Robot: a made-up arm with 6 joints. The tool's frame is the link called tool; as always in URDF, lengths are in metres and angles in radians. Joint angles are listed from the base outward.
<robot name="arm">
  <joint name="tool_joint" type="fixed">
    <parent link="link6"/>
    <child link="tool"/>
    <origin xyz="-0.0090 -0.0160 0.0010" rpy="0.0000 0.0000 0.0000"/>
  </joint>
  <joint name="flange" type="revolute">
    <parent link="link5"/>
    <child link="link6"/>
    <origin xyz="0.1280 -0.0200 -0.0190" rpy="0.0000 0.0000 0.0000"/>
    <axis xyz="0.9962 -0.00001 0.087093"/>
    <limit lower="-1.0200" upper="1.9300"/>
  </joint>
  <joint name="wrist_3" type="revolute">
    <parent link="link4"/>
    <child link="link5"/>
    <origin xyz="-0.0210 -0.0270 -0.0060" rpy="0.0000 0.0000 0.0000"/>
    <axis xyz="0.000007 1 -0.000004"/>
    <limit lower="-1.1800" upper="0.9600"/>
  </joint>
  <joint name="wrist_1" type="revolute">
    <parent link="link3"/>
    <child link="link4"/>
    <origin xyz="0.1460 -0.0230 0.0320" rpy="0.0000 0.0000 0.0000"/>
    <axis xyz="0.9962 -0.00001 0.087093"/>
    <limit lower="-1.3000" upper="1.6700"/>
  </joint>
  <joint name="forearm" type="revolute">
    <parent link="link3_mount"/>
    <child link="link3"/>
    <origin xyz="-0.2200 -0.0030 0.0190" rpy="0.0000 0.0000 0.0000"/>
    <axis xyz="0.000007 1 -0.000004"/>
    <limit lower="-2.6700" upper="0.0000"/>
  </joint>
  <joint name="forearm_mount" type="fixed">
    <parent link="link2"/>
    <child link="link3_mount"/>
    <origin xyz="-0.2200 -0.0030 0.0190" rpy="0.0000 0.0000 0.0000"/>
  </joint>
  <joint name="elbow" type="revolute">
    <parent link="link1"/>
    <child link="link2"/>
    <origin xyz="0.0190 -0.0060 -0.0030" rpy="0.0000 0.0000 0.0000"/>
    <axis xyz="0.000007 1 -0.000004"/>
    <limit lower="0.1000" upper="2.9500"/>
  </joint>
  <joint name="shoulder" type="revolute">
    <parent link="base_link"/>
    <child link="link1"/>
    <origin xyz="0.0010 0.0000 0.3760" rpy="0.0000 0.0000 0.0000"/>
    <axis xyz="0 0 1"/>
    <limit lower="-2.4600" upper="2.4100"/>
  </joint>
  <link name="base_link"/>
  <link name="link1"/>
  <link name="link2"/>
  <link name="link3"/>
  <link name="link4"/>
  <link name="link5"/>
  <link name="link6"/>
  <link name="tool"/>
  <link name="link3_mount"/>
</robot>
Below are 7 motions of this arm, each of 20 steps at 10 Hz.
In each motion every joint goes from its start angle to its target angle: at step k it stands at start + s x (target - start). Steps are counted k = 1, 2, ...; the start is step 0. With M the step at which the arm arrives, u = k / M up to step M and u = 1 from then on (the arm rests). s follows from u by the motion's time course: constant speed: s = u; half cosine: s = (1 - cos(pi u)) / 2; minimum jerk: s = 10 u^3 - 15 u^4 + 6 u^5.
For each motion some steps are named. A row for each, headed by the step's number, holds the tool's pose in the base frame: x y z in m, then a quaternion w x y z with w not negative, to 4 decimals.
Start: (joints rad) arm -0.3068 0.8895 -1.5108 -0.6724 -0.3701 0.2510
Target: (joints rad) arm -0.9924 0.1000 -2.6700 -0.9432 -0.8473 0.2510
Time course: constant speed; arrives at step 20
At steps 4, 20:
4: -0.2440 0.0400 0.9485 0.7025 -0.3845 -0.5654 -0.1977
20: -0.3817 0.5465 0.4668 0.1969 0.6903 0.6709 0.1863

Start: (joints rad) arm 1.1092 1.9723 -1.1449 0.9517 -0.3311 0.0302
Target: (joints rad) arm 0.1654 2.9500 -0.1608 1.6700 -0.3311 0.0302
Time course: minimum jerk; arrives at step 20
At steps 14, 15, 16, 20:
14: 0.2387 0.0335 0.3504 0.4461 0.0845 0.6365 -0.6235
15: 0.2309 0.0204 0.3510 0.3889 0.0645 0.6339 -0.6654
16: 0.2256 0.0113 0.3522 0.3439 0.0479 0.6307 -0.6940
20: 0.2199 0.0007 0.3545 0.2857 0.0251 0.6253 -0.7258

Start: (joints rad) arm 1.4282 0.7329 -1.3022 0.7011 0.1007 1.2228
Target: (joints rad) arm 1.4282 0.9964 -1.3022 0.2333 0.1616 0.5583
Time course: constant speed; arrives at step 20
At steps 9, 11, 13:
9: 0.0571 -0.0150 0.7978 0.4473 0.5405 0.3248 0.6342
11: 0.0631 -0.0052 0.7990 0.4888 0.5069 0.3029 0.6421
13: 0.0689 0.0046 0.8002 0.5280 0.4706 0.2807 0.6488

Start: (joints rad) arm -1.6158 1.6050 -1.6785 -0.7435 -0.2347 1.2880
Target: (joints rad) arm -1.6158 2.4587 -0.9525 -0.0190 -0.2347 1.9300
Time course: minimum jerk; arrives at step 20
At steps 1, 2, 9, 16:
1: -0.1012 -0.3097 0.8905 0.7540 0.1059 -0.2496 -0.5983
2: -0.1014 -0.3134 0.8870 0.7528 0.1138 -0.2497 -0.5983
9: -0.1079 -0.4460 0.6693 0.5699 0.4931 -0.2598 -0.6038
16: -0.0982 -0.4284 0.3952 0.0733 0.7300 -0.2669 -0.6249

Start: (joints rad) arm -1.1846 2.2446 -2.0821 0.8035 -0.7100 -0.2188
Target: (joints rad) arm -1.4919 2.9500 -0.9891 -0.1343 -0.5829 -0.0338
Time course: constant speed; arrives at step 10
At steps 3, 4, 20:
3: 0.0642 -0.5999 0.5115 0.6963 0.1240 -0.0573 -0.7046
4: 0.0471 -0.5993 0.4530 0.6972 0.1468 0.0375 -0.7007
20: -0.0558 -0.4540 0.1715 0.6140 0.4009 0.4916 -0.4697

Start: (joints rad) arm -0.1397 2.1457 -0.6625 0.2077 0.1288 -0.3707
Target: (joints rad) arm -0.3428 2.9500 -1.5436 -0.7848 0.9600 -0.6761
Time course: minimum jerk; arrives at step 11
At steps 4, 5, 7, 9, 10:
4: 0.3351 -0.1653 0.4251 0.6130 -0.0992 0.7754 0.1144
5: 0.3595 -0.1939 0.3880 0.5507 -0.1592 0.8023 0.1662
7: 0.3939 -0.2591 0.3064 0.3967 -0.2774 0.8395 0.2467
9: 0.4049 -0.3004 0.2532 0.2828 -0.3445 0.8511 0.2774
10: 0.4060 -0.3075 0.2437 0.2613 -0.3555 0.8522 0.2811

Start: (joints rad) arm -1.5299 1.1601 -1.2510 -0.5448 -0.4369 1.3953
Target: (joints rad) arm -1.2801 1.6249 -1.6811 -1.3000 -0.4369 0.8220
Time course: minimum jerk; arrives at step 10
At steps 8, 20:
8: 0.0406 -0.3060 0.9249 0.8597 -0.2527 0.0223 -0.4433
20: 0.0510 -0.3158 0.9237 0.8544 -0.2806 0.0439 -0.4351

